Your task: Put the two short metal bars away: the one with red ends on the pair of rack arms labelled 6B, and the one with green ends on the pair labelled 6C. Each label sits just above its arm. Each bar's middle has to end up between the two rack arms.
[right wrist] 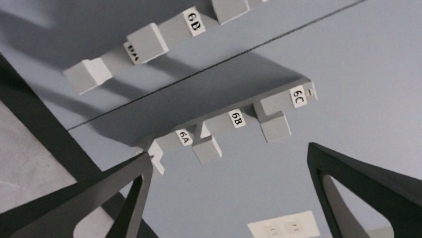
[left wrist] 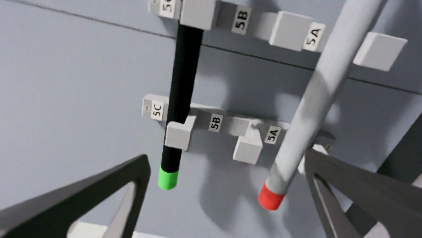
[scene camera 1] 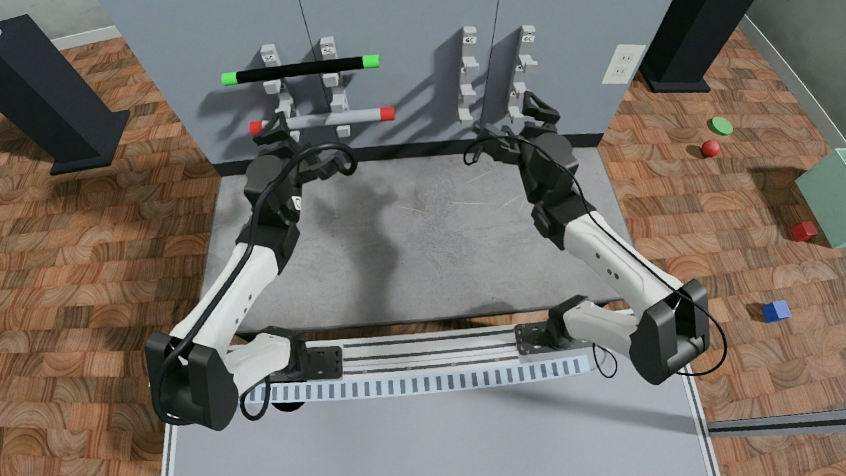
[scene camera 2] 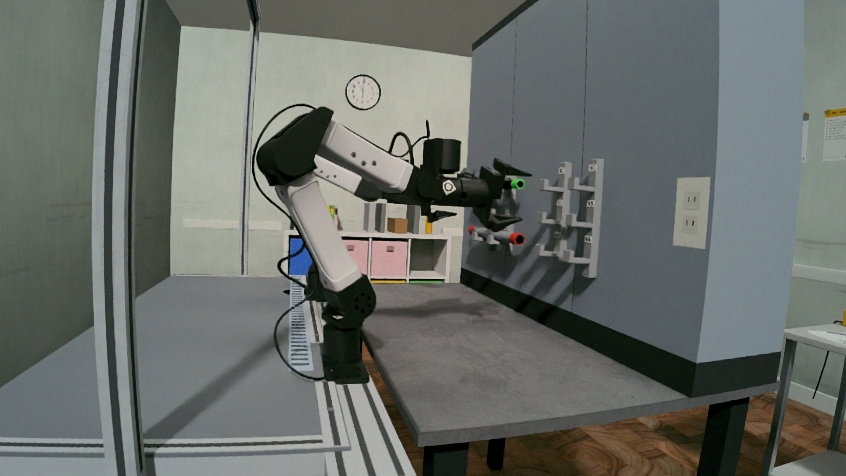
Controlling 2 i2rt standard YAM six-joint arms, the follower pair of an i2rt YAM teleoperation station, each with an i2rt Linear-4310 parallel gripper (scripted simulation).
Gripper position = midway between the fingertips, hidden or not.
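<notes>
Left wrist: my left gripper [left wrist: 223, 159]. Right wrist view: my right gripper [right wrist: 225, 155] visible. Red-ended bar out of frame in the right wrist view. Green-ended bar out of frame in the right wrist view. Scene camera 1: the red-ended bar [scene camera 1: 387, 113], the green-ended bar [scene camera 1: 372, 61]. Scene camera 2: my right gripper [scene camera 2: 526, 197].
</notes>
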